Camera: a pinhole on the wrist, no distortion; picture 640 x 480 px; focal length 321.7 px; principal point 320.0 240.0 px. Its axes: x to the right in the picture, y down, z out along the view. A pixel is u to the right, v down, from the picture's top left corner.
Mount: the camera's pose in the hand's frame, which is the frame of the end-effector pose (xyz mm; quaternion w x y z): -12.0 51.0 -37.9 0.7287 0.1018 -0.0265 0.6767
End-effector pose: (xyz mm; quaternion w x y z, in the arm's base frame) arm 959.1 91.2 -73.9 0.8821 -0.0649 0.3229 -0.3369
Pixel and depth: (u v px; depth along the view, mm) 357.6 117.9 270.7
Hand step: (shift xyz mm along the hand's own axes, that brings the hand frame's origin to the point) 119.3 25.6 220.8
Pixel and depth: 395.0 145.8 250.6
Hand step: 90.4 57.5 209.2
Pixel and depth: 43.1 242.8 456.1
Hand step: -3.2 -417.8 339.3
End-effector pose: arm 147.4 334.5 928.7 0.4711 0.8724 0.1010 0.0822
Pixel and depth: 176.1 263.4 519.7
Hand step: -17.2 -270.4 433.5
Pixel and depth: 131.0 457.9 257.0
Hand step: -171.6 -133.4 206.4
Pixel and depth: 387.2 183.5 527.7
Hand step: 141.3 56.0 487.1
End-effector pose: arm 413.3 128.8 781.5 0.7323 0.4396 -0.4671 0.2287
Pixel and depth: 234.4 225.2 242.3
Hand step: 17.7 -57.6 186.4
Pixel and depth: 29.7 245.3 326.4
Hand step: -9.3 -297.7 229.9
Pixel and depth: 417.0 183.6 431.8
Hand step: 116.7 94.4 398.8
